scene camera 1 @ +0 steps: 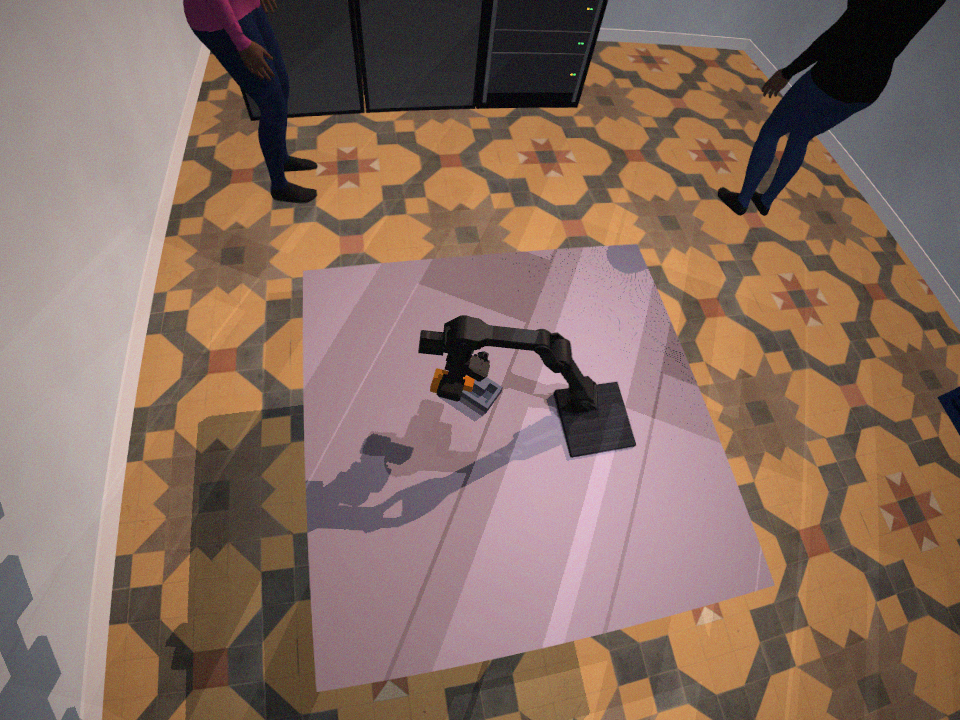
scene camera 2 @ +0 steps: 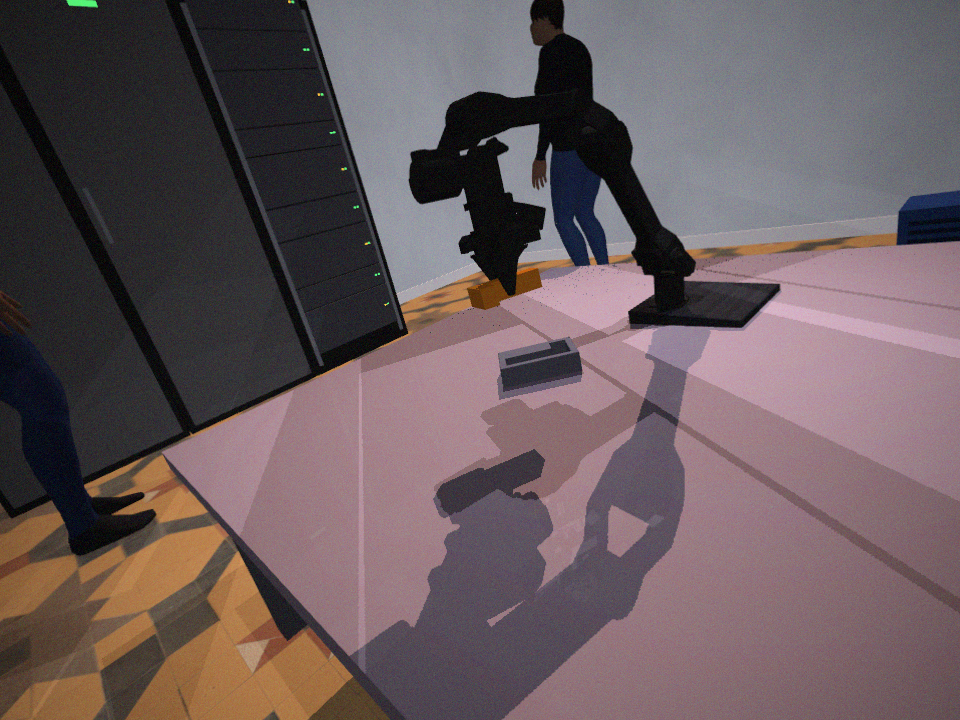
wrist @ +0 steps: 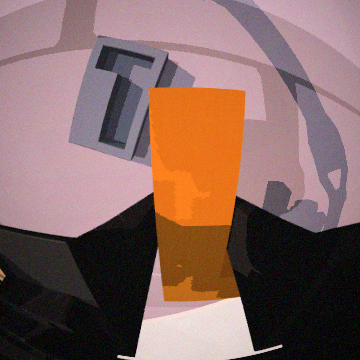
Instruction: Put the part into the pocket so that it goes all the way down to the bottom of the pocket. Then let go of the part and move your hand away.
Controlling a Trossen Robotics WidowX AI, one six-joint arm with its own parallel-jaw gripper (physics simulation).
Labels:
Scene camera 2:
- gripper: 507,294
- orange L-shaped block: 487,295, held by the gripper

